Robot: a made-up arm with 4 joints. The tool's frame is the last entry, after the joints. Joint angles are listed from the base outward. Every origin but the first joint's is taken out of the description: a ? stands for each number. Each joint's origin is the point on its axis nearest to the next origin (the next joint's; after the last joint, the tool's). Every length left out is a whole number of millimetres.
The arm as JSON. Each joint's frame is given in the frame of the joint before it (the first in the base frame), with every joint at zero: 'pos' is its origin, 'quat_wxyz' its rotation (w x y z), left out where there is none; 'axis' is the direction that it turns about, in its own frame. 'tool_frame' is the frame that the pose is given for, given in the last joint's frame.
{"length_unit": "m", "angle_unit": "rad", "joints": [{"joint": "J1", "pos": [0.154, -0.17, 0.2], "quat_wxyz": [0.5, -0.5, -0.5, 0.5], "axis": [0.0, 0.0, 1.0]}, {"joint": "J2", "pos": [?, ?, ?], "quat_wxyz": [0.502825, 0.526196, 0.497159, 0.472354], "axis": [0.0, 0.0, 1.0]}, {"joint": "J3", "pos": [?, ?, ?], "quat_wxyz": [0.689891, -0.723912, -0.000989, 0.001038], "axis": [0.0, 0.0, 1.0]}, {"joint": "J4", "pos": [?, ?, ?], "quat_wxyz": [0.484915, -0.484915, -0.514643, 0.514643], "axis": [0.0, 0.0, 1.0]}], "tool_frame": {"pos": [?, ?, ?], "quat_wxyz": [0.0, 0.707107, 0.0, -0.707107]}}
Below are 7 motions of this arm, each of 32 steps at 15 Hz.
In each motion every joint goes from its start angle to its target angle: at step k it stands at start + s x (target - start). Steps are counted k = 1, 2, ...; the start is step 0. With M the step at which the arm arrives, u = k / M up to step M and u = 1 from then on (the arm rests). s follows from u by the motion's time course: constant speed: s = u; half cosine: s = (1 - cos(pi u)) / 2; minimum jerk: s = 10 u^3 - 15 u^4 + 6 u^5.
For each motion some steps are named. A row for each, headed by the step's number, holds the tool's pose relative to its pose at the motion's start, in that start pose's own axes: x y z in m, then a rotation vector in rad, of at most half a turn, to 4 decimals.
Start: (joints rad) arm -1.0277 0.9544 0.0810 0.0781
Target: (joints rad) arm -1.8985 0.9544 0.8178 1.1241
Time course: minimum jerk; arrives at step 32
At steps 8, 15, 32:
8: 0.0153 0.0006 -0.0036 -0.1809 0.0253 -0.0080
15: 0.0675 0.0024 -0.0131 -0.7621 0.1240 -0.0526
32: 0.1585 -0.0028 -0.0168 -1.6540 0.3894 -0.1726

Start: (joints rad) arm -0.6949 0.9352 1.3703 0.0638
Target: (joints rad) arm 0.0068 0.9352 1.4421 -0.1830
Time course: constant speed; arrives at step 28
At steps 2, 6, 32:
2: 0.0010 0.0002 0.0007 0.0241 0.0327 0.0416
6: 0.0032 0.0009 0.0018 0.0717 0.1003 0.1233
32: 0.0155 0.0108 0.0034 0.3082 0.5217 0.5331

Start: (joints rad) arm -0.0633 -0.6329 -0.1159 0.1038
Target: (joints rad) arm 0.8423 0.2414 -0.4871 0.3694
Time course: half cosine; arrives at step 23
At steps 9, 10, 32:
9: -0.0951 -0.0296 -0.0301 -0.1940 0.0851 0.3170
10: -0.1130 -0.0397 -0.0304 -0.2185 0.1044 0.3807
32: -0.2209 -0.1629 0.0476 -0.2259 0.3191 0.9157

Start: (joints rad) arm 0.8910 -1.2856 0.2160 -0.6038
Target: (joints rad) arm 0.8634 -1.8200 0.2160 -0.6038
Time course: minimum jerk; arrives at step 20
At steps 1, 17, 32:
1: 0.0001 0.0000 0.0000 0.0002 -0.0003 -0.0005
17: 0.0933 -0.0210 0.0505 0.1671 -0.2590 -0.4183
32: 0.0955 -0.0223 0.0521 0.1717 -0.2659 -0.4298

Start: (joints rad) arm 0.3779 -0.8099 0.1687 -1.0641
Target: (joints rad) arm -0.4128 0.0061 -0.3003 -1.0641
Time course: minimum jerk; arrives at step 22
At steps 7, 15, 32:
7: -0.0499 -0.0029 0.0000 0.0695 0.0492 0.2628
15: -0.1425 -0.0982 -0.0048 0.2839 0.1116 1.1785
32: -0.1374 -0.1369 -0.0141 0.3363 0.1071 1.4620

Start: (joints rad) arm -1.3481 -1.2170 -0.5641 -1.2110
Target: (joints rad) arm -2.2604 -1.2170 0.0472 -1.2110
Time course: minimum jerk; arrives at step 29
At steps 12, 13, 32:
12: 0.0694 0.0768 0.0129 0.2727 -0.0632 -0.1294
13: 0.0815 0.0895 0.0195 0.3246 -0.0692 -0.1501
32: 0.1782 0.1744 0.1318 0.8423 -0.0413 -0.2894

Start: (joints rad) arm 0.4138 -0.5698 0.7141 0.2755
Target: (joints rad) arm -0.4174 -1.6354 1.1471 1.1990
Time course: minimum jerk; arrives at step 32
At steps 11, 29, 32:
11: 0.0103 -0.0680 0.0580 0.0468 -0.0064 -0.0819
29: -0.0048 -0.3708 0.0585 0.3105 -0.0443 0.0911
32: -0.0045 -0.3732 0.0570 0.3128 -0.0462 0.0955

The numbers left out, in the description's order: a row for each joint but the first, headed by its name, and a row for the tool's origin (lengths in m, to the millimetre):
J2: -0.208 0.017 0.0
J3: 0.143 0.195 0.0
J4: -0.15 -0.169 0.0
tool: -0.01 -0.01 0.0

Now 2 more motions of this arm.
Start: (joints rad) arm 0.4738 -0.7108 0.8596 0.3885
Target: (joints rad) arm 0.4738 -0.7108 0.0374 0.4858
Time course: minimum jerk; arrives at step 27
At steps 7, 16, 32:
7: -0.0147 0.0060 -0.0146 -0.0110 -0.0862 -0.0358
16: -0.0624 0.0415 -0.1005 -0.0635 -0.5026 -0.2251
32: -0.0691 0.0651 -0.1578 -0.0918 -0.7452 -0.3482

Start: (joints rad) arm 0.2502 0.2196 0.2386 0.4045
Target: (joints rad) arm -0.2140 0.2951 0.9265 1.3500
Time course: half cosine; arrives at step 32
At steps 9, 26, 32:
9: 0.0171 -0.0048 0.0159 -0.1955 0.0345 0.0255
26: 0.0767 -0.0195 0.0827 -0.9886 0.1534 0.1621
32: 0.0826 -0.0208 0.0906 -1.0794 0.1658 0.1818

